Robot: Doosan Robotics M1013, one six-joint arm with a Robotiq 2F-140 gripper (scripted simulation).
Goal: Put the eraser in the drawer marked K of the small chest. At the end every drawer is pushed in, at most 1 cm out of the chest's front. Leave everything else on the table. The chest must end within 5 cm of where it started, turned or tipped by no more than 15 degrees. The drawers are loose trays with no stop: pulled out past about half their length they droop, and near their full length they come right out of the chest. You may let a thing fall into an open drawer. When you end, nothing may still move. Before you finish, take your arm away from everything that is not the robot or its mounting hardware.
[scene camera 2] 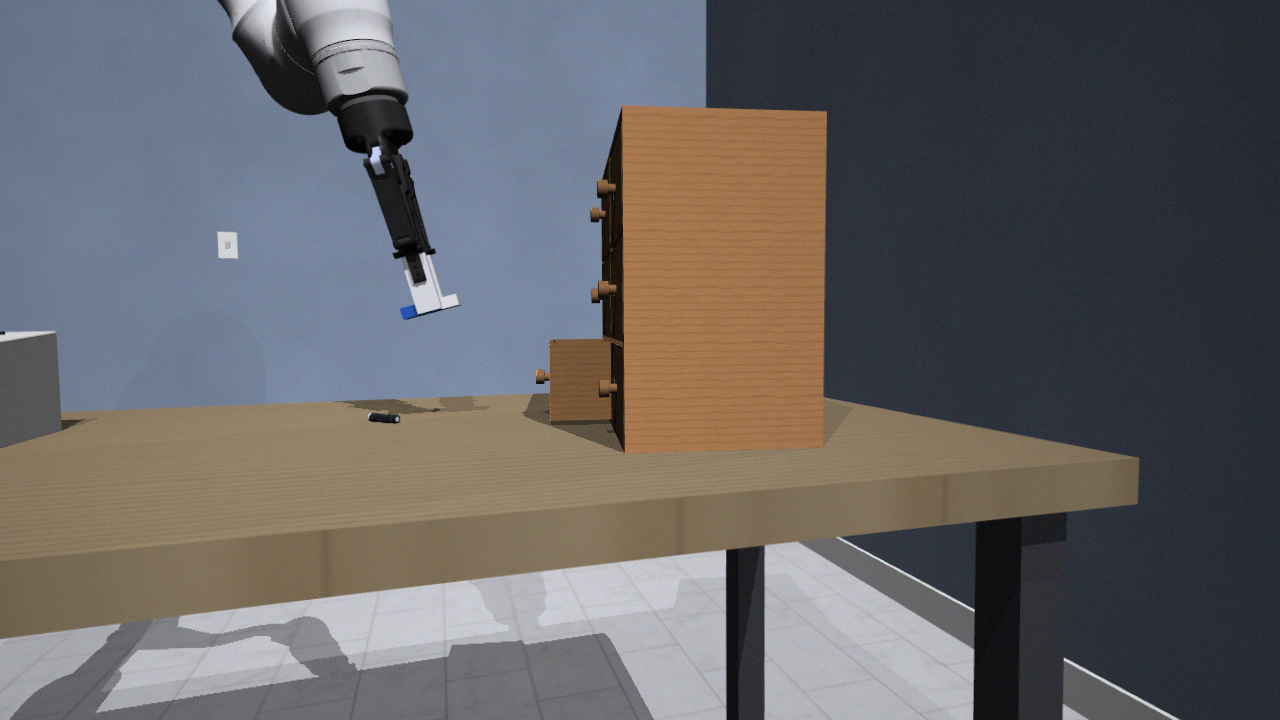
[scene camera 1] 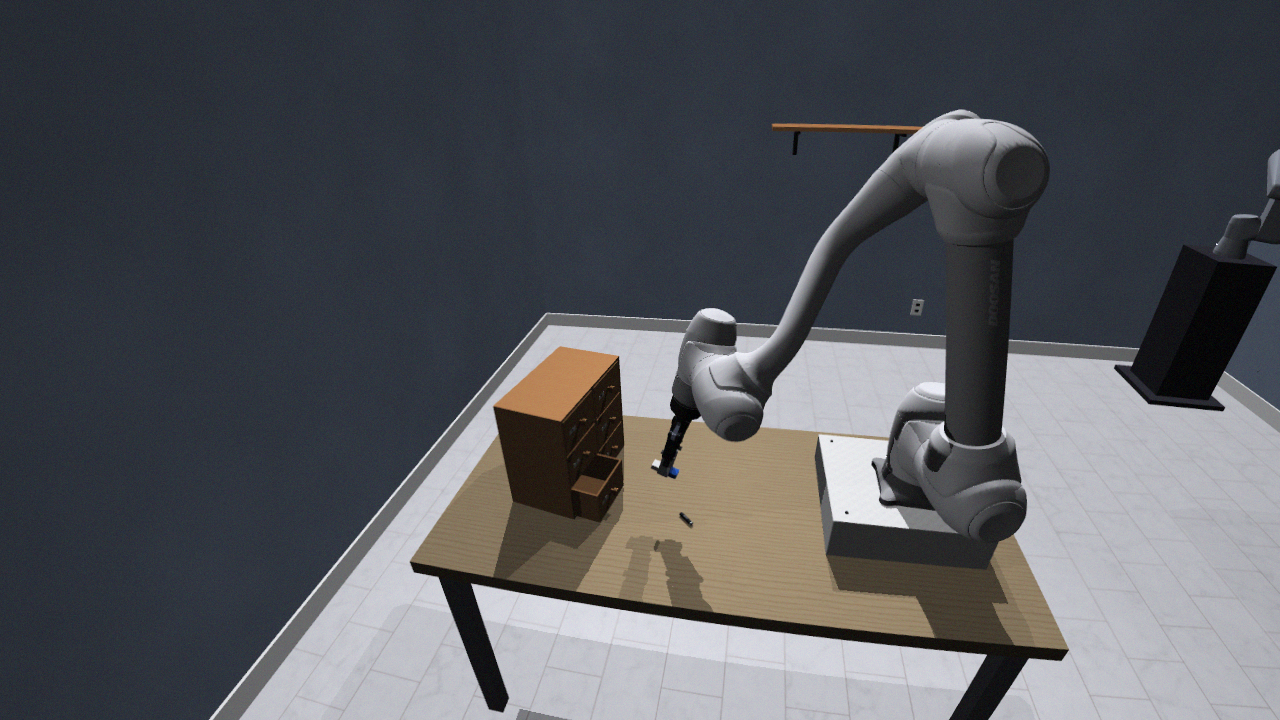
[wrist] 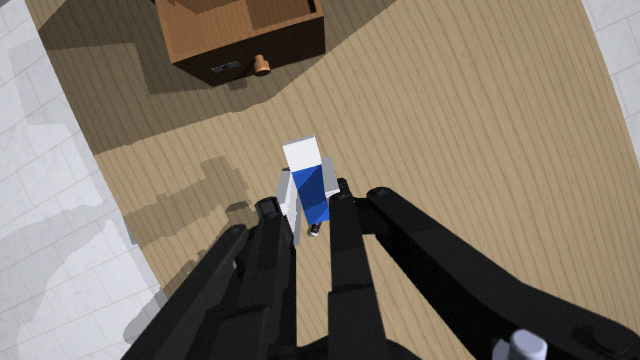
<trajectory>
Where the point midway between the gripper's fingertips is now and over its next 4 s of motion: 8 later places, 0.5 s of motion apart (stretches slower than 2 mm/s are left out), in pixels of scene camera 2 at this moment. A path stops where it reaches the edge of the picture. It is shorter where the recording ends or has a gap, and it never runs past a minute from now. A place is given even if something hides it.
The gripper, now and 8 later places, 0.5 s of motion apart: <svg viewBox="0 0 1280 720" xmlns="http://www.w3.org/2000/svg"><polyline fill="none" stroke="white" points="432,311 434,312 434,312 435,309 434,306 436,306 452,306 488,305 538,305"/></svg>
</trajectory>
